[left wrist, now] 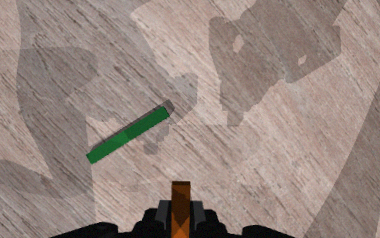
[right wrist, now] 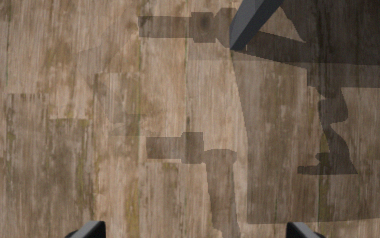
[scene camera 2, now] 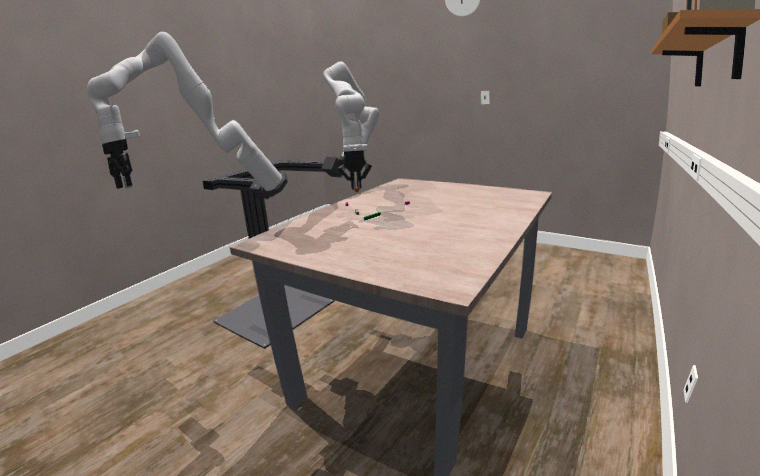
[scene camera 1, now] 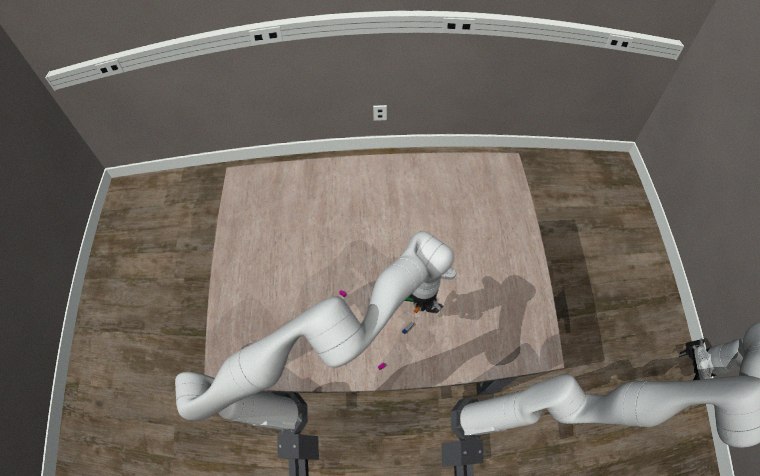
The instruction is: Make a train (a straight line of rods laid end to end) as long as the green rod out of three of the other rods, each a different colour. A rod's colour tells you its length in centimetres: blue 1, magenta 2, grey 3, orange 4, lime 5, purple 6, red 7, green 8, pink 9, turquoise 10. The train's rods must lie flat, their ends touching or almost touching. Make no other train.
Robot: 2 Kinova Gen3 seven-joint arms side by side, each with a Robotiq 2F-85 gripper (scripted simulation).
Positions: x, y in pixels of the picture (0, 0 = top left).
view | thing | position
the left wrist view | left gripper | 180, 217
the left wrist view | green rod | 161, 114
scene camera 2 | right gripper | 124, 187
